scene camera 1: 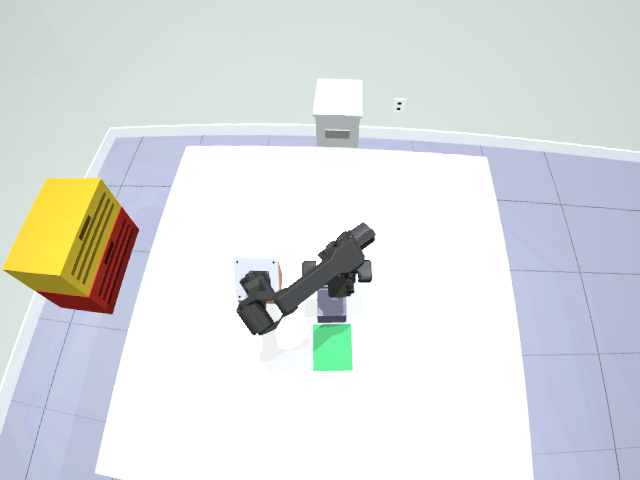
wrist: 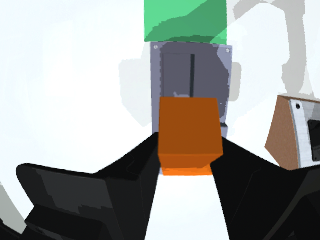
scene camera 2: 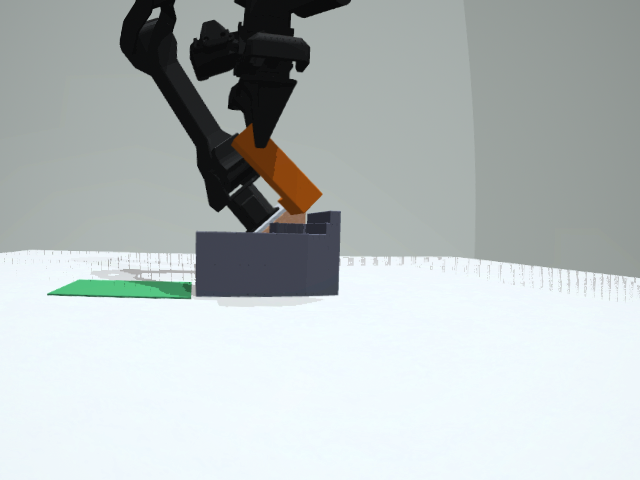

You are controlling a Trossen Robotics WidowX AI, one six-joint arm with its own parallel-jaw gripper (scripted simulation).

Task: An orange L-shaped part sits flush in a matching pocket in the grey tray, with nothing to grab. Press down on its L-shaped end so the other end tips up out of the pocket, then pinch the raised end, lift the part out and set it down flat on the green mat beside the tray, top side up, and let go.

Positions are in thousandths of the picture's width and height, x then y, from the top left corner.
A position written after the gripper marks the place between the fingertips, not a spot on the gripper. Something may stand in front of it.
Observation:
The gripper (scene camera 2: 402, 314) carries an orange L-shaped part (scene camera 2: 465, 403). Further things: a green mat (scene camera 2: 154, 601).
The orange L-shaped part shows as well in the wrist view (wrist: 592, 581). The gripper shows as well in scene camera 1 (scene camera 1: 526, 593) and in the wrist view (wrist: 577, 581). The green mat shows as well in scene camera 1 (scene camera 1: 520, 724).

